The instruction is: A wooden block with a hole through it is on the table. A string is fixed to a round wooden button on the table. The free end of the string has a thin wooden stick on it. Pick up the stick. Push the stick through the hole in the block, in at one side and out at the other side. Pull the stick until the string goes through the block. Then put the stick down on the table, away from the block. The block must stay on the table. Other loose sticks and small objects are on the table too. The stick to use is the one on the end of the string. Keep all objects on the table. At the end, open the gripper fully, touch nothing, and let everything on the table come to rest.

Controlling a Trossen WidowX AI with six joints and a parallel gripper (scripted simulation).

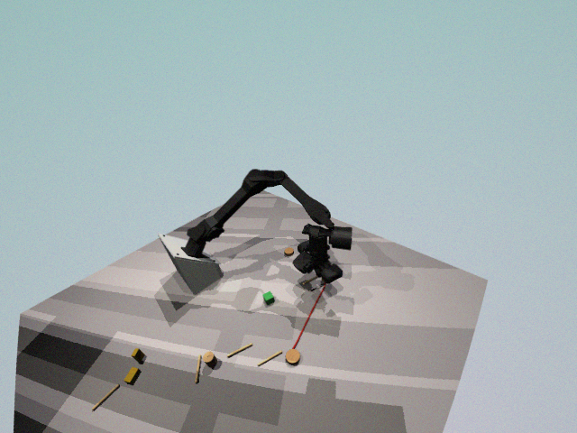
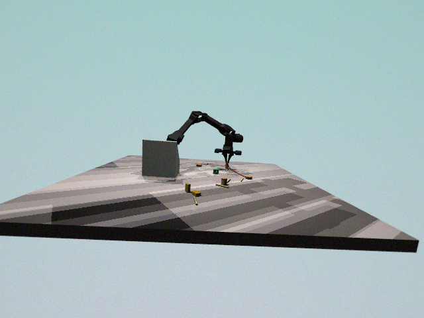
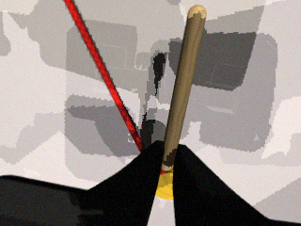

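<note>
Right now the yellow cylinder is 3 cm to the left of my gripper tip and 2 cm below it. Round my gripper tip: thin wooden stick: 1 cm to the right; then green cube: 17 cm to the right, 9 cm behind, 2 cm below; then wooden cylinder: 42 cm to the right, 6 cm behind, 2 cm below.
</note>
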